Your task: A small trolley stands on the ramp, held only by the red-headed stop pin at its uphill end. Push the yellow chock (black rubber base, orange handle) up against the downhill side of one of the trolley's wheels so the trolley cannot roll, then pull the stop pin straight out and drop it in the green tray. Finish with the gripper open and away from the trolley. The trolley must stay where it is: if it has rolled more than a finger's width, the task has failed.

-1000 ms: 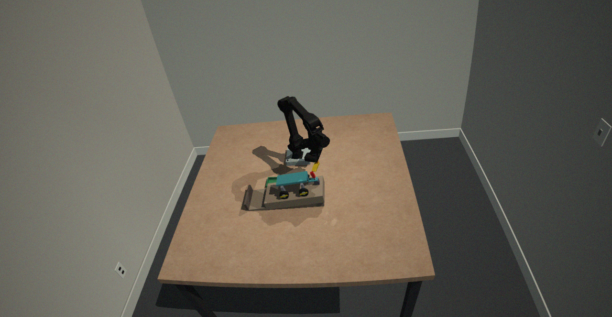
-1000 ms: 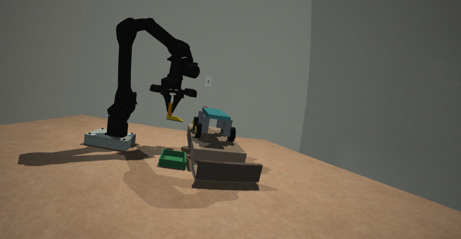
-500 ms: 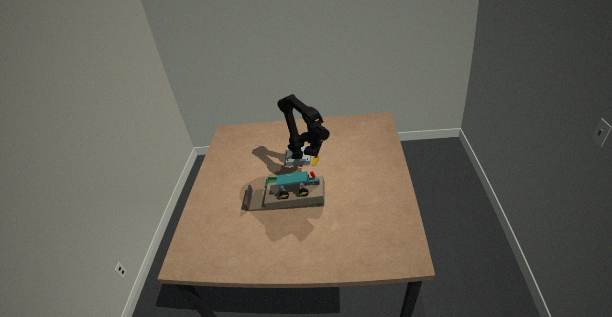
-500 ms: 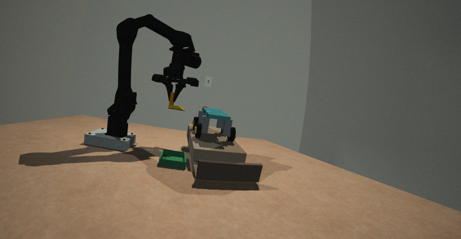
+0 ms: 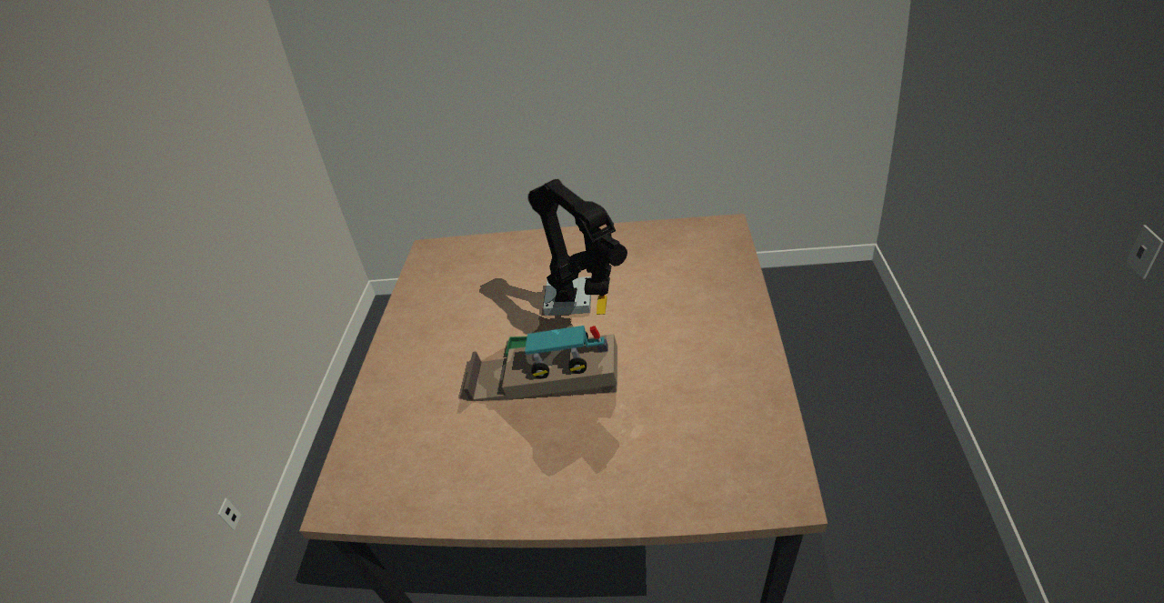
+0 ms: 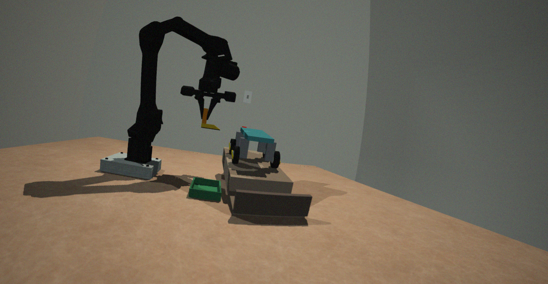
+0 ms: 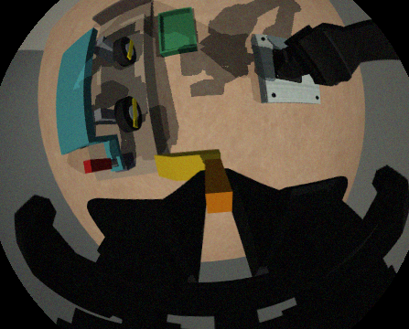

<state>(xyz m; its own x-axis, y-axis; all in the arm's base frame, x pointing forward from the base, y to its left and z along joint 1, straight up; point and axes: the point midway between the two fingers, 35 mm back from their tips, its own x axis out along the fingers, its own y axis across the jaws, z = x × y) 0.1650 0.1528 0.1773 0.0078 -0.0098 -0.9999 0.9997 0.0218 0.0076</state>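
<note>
My gripper tip is 20 mm short of the yellow chock and 10 mm above it. From my gripper tip the other things lie so: teal trolley 170 mm ahead, 110 mm to the right, 60 mm below; then red-headed stop pin 140 mm ahead, 40 mm below; then brown ramp 170 mm ahead, 130 mm below, 110 mm to the right.
</note>
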